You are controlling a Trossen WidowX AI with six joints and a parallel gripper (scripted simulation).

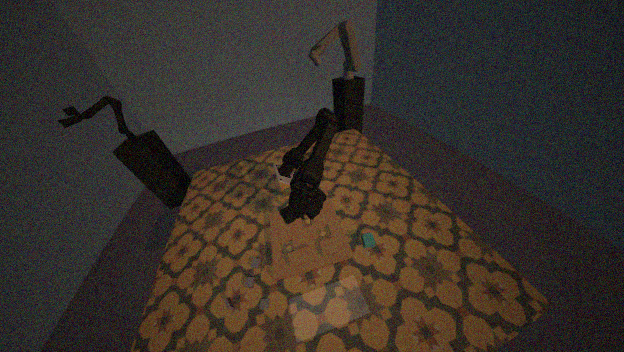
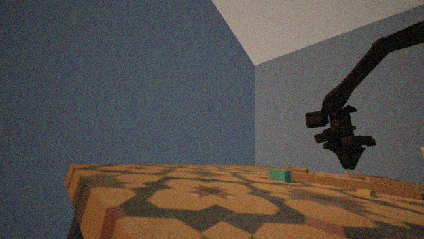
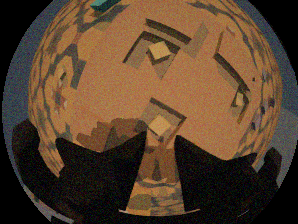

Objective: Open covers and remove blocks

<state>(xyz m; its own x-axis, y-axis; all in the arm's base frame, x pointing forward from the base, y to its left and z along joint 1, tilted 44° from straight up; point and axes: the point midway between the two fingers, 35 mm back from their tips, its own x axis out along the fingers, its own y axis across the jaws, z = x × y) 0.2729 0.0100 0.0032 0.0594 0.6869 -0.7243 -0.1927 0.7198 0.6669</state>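
Now: the tan puzzle board 5 cm ahead of my gripper tip, 1 cm to the right of it and 3 cm below it. Round my gripper tip: teal block 20 cm ahead, 17 cm to the left, 3 cm below.
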